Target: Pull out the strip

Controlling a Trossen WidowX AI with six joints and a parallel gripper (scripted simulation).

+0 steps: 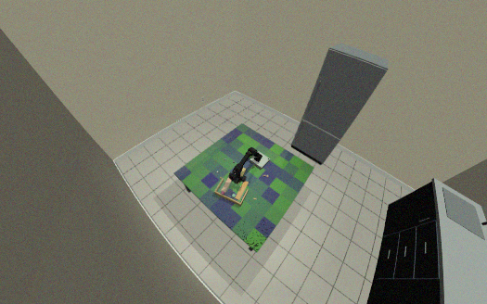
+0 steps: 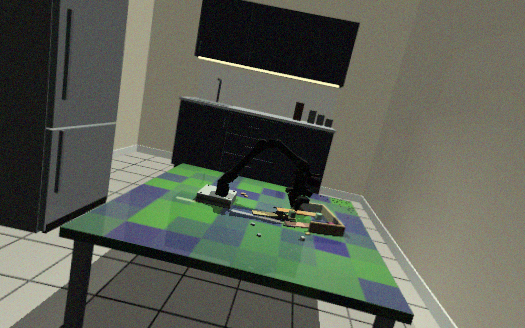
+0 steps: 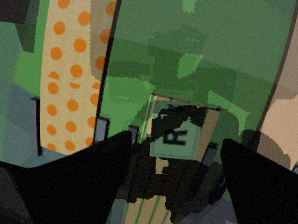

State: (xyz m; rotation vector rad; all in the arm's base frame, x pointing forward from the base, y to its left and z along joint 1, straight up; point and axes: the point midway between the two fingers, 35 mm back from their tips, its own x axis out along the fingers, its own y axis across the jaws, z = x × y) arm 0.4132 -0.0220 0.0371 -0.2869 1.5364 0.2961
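My gripper tip is 4 cm short of the orange-dotted strip, 10 cm to the right of it and 4 cm above it.
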